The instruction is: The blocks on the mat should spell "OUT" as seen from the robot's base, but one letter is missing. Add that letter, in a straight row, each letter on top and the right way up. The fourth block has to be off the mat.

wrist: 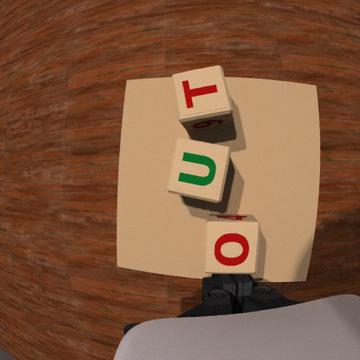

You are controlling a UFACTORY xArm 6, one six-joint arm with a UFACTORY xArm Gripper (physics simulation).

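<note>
Three cream blocks are in the wrist view. The block with a red O on top (231, 249) is near the mat's lower edge, with a red 4 on its upper side. The block with a green U on top (198, 170) is near the middle, a little left and turned slightly. The block with a red T on top (202, 94) is at the mat's upper edge, turned slightly the other way, with a dark red mark on its lower side. The three are not in a straight row. My gripper (221, 279) is shut and empty, right at the lower side of the O block; whether they touch is hard to tell.
The square tan mat (282, 165) lies on a brown wooden table (40, 150). Clear gaps separate the T, U and O blocks, with shadows falling to their lower right. A fourth block does not show in this view.
</note>
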